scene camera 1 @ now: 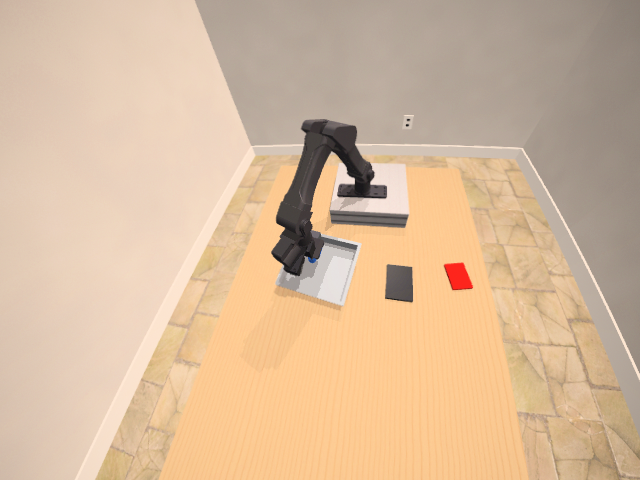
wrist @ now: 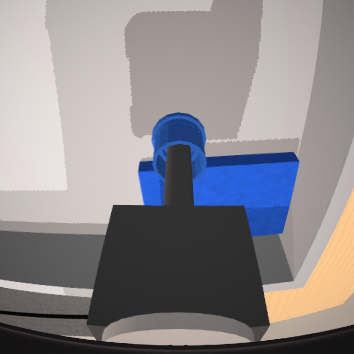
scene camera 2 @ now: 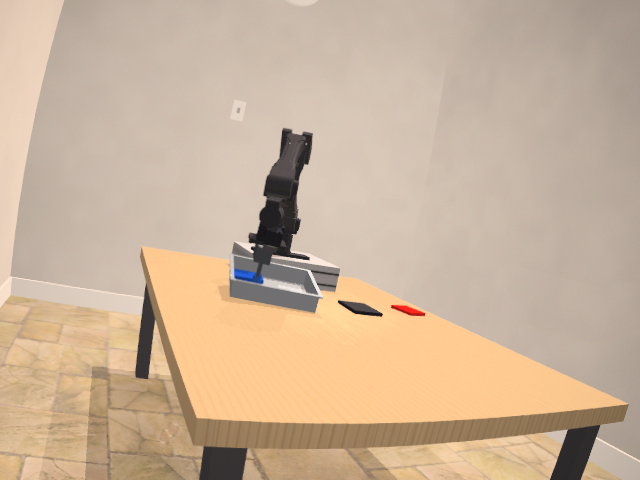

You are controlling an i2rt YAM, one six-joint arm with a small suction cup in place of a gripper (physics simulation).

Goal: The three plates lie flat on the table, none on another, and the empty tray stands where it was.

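Places are measured from the arm's base along level axes (x left, y up, z ahead), in centimetres.
Where they show: hand, tool point: (scene camera 1: 312, 260) (wrist: 178, 127); arm's base, link origin: (scene camera 1: 362, 191) (scene camera 2: 280, 254).
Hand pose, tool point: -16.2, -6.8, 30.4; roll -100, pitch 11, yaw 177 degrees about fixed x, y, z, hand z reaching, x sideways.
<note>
Things, the pixels of their centre, and the offset from my tool point, as dx, dy, dz. Level surfaces: height alone.
- blue plate, body centre: (wrist: 218, 201) (scene camera 2: 246, 275) -1.6, +2.3, -4.4
- grey tray, body centre: (wrist: 90, 117) (scene camera 2: 271, 282) (scene camera 1: 319, 266) +3.5, +2.7, +3.5
- black plate, body centre: (scene camera 2: 359, 308) (scene camera 1: 399, 282) +31.5, -1.2, +4.9
- table, surface height: dy -1.7
- red plate, body centre: (scene camera 2: 408, 310) (scene camera 1: 458, 276) +51.5, -1.2, +0.6
A blue plate (wrist: 246, 186) (scene camera 2: 246, 276) is inside the grey tray (scene camera 1: 336, 295) (scene camera 2: 273, 298) (wrist: 324, 140), near its left end. My suction cup (wrist: 179, 140) (scene camera 2: 256, 270) (scene camera 1: 311, 259) sits on the plate close to one edge and holds it. In scene camera 1 the wrist hides most of the plate. A black plate (scene camera 1: 399, 282) (scene camera 2: 360, 308) lies flat on the table (scene camera 1: 335, 387) (scene camera 2: 335, 371) to the right of the tray. A red plate (scene camera 1: 458, 275) (scene camera 2: 408, 310) lies flat further right. The two are apart from each other.
The arm's base stands on a grey block (scene camera 1: 370, 207) (scene camera 2: 324, 270) behind the tray. The tray sits askew near the table's left side. The table's edge shows beside the tray in the wrist view (wrist: 326, 274).
</note>
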